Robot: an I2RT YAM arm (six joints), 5 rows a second.
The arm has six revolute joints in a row. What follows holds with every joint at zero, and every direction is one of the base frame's.
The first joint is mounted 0.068 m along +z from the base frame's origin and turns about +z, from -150 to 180 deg.
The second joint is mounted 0.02 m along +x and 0.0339 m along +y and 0.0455 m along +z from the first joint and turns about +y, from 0 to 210 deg.
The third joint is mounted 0.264 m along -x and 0.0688 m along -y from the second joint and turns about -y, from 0 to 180 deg.
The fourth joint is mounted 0.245 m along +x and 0.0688 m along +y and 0.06 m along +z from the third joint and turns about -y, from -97 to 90 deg.
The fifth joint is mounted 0.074 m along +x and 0.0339 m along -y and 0.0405 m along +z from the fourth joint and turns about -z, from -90 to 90 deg.
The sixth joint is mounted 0.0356 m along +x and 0.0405 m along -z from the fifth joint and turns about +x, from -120 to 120 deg.
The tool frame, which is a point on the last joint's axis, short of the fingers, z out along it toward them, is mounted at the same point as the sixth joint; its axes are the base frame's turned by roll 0, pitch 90 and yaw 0 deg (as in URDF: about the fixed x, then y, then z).
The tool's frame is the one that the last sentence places.
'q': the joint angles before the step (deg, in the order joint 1, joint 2, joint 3, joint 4, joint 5, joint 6). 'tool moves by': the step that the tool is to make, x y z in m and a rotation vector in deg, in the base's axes. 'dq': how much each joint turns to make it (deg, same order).
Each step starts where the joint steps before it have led.
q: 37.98, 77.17, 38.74, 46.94, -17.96, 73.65
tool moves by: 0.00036, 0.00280, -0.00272, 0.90, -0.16, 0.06
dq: 0.43, 1.07, -0.28, 2.21, 0.46, 0.57
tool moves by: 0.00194, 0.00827, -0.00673, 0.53, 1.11, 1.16
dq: 0.99, 2.47, 0.30, 1.99, 0.01, 1.18
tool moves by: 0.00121, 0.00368, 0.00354, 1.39, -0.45, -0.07
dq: 0.46, 0.78, 0.86, 1.37, 0.65, 0.71
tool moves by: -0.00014, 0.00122, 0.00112, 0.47, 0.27, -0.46
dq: 0.28, 0.07, 0.24, 0.04, 0.83, 0.40
